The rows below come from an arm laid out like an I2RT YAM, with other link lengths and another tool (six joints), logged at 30 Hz.
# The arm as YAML. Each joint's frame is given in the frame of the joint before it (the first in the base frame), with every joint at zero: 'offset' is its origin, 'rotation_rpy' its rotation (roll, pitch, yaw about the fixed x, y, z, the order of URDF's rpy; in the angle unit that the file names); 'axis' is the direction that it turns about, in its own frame. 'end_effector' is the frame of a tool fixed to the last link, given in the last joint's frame.
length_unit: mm
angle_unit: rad
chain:
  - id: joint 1
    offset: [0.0, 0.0, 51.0]
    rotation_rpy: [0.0, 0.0, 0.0]
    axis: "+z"
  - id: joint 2
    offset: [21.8, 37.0, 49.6]
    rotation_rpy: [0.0, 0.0, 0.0]
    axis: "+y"
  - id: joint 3
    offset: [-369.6, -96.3, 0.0]
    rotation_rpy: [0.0, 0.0, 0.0]
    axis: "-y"
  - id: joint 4
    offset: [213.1, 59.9, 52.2]
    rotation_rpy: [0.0, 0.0, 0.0]
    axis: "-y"
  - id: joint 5
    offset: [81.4, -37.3, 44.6]
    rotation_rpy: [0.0, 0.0, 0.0]
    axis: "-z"
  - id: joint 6
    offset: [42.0, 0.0, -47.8]
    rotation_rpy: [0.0, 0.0, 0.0]
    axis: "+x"
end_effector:
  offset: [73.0, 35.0, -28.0]
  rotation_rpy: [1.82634, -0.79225, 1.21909]
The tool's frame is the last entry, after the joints.
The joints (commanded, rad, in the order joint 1, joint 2, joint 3, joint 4, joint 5, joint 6), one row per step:
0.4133, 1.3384, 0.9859, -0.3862, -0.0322, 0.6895
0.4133, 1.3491, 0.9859, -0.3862, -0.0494, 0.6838
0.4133, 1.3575, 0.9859, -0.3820, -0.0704, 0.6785
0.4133, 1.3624, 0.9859, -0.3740, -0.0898, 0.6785
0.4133, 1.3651, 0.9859, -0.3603, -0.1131, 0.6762
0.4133, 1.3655, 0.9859, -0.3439, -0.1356, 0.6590
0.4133, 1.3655, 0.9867, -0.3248, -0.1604, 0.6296
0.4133, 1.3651, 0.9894, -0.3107, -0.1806, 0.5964
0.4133, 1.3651, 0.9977, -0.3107, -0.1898, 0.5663
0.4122, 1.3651, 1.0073, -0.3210, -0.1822, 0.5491
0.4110, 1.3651, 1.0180, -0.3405, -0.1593, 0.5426
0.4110, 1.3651, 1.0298, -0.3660, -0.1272, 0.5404
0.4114, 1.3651, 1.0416, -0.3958, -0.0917, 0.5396
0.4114, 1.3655, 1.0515, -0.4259, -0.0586, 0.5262
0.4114, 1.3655, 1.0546, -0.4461, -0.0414, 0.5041
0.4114, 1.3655, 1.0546, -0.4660, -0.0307, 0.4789
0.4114, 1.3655, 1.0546, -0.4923, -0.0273, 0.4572
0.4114, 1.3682, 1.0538, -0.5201, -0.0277, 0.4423
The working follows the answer.
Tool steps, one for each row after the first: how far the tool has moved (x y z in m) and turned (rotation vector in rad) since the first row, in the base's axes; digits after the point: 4 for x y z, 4 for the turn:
0.0005, 0.0023, -0.0026, 0.0026, 0.0126, 0.0165
0.0007, 0.0050, -0.0037, 0.0106, 0.0203, 0.0355
0.0010, 0.0075, -0.0033, 0.0239, 0.0226, 0.0498
0.0012, 0.0104, -0.0013, 0.0410, 0.0178, 0.0687
0.0008, 0.0129, 0.0011, 0.0496, 0.0024, 0.0973
0.0003, 0.0155, 0.0041, 0.0528, -0.0214, 0.1357
-0.0004, 0.0174, 0.0068, 0.0495, -0.0461, 0.1728
-0.0008, 0.0182, 0.0091, 0.0383, -0.0641, 0.1993
-0.0002, 0.0171, 0.0102, 0.0221, -0.0719, 0.2036
0.0011, 0.0146, 0.0101, 0.0007, -0.0706, 0.1894
0.0024, 0.0114, 0.0095, -0.0254, -0.0648, 0.1670
0.0033, 0.0077, 0.0082, -0.0545, -0.0551, 0.1421
0.0034, 0.0036, 0.0059, -0.0917, -0.0469, 0.1275
0.0021, 0.0007, 0.0030, -0.1233, -0.0415, 0.1308
-0.0003, -0.0019, -0.0008, -0.1536, -0.0329, 0.1417
-0.0042, -0.0042, -0.0050, -0.1787, -0.0156, 0.1564
-0.0081, -0.0060, -0.0099, -0.1981, 0.0093, 0.1699

Tool pose at each row, in the base's axes (x y z in m, rotation vector in rad; rounded; the steps above come from the unrounded poses):
0.2673, 0.1301, 0.3026, -2.8156, -0.6922, -0.8603
0.2678, 0.1324, 0.3000, -2.8064, -0.7110, -0.8394
0.2680, 0.1351, 0.2988, -2.7898, -0.7303, -0.8259
0.2683, 0.1376, 0.2993, -2.7701, -0.7405, -0.8217
0.2685, 0.1405, 0.3012, -2.7427, -0.7552, -0.8273
0.2682, 0.1430, 0.3037, -2.7140, -0.7889, -0.8454
0.2676, 0.1456, 0.3067, -2.6809, -0.8396, -0.8727
0.2669, 0.1475, 0.3094, -2.6527, -0.8925, -0.9004
0.2666, 0.1483, 0.3117, -2.6391, -0.9360, -0.9198
0.2672, 0.1472, 0.3128, -2.6472, -0.9535, -0.9288
0.2684, 0.1447, 0.3127, -2.6751, -0.9501, -0.9281
0.2697, 0.1415, 0.3121, -2.7138, -0.9385, -0.9219
0.2707, 0.1378, 0.3108, -2.7578, -0.9245, -0.9099
0.2707, 0.1337, 0.3085, -2.8010, -0.9296, -0.8967
0.2694, 0.1308, 0.3055, -2.8264, -0.9551, -0.8842
0.2670, 0.1282, 0.3017, -2.8460, -0.9896, -0.8651
0.2632, 0.1259, 0.2976, 2.8448, 1.0187, 0.8280
0.2593, 0.1241, 0.2927, 2.8409, 1.0406, 0.7802

